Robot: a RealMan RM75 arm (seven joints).
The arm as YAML. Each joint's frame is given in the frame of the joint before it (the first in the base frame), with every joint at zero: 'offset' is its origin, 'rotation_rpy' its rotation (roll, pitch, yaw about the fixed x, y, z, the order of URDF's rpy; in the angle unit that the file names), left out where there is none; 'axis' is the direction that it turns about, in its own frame. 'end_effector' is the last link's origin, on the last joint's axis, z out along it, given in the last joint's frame.
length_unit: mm
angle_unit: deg
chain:
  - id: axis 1
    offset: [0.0, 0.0, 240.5]
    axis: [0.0, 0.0, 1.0]
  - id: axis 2
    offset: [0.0, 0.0, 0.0]
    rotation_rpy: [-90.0, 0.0, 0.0]
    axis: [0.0, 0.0, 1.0]
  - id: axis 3
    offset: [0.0, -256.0, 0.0]
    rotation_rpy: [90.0, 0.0, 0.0]
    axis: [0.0, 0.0, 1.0]
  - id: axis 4
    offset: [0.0, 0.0, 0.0]
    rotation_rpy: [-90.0, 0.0, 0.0]
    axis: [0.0, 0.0, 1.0]
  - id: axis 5
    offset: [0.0, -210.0, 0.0]
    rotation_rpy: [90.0, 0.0, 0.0]
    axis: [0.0, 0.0, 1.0]
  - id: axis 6
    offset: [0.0, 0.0, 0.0]
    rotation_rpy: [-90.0, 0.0, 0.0]
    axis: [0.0, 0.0, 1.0]
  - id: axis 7
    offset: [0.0, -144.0, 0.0]
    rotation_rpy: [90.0, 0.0, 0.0]
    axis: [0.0, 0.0, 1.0]
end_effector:
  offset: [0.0, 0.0, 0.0]
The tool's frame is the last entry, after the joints.
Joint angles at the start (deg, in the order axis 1, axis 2, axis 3, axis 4, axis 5, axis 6, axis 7): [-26.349 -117.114 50.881 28.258 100.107 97.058 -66.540]
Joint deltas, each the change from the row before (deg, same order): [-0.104 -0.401 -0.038 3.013 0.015 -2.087 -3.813]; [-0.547 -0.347 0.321 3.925 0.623 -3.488 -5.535]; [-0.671 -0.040 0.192 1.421 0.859 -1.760 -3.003]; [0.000 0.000 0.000 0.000 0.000 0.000 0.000]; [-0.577 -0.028 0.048 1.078 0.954 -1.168 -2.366]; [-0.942 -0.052 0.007 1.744 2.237 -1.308 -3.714]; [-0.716 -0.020 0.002 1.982 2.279 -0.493 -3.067]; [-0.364 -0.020 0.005 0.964 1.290 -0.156 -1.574]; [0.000 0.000 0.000 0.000 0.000 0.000 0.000]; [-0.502 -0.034 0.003 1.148 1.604 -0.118 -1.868]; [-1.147 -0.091 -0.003 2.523 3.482 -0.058 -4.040]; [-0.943 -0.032 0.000 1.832 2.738 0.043 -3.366]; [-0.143 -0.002 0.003 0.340 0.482 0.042 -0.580]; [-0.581 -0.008 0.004 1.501 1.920 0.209 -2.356]
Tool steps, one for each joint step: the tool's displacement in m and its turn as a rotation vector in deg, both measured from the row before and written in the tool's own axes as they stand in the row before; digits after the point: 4 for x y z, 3 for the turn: [0.0069 -0.0087 0.0010 2.054 -0.961 -0.967]; [0.0103 -0.0130 0.0024 2.997 -1.977 -1.424]; [0.0051 -0.0063 0.0024 1.243 -1.357 -1.070]; [0.0000 0.0000 0.0000 0.000 0.000 0.000]; [0.0040 -0.0044 0.0018 0.836 -1.140 -0.827]; [0.0056 -0.0054 0.0026 0.903 -2.271 -1.168]; [0.0057 -0.0034 0.0009 0.527 -2.171 -0.436]; [0.0025 -0.0014 0.0004 0.232 -1.208 -0.272]; [0.0000 0.0000 0.0000 0.000 0.000 0.000]; [0.0033 -0.0015 0.0006 0.252 -1.476 -0.258]; [0.0078 -0.0030 0.0010 0.640 -3.120 -0.486]; [0.0061 -0.0022 0.0002 0.667 -2.417 -0.679]; [0.0010 -0.0003 -0.0002 0.127 -0.427 -0.113]; [0.0045 -0.0013 -0.0010 0.612 -1.658 -0.373]
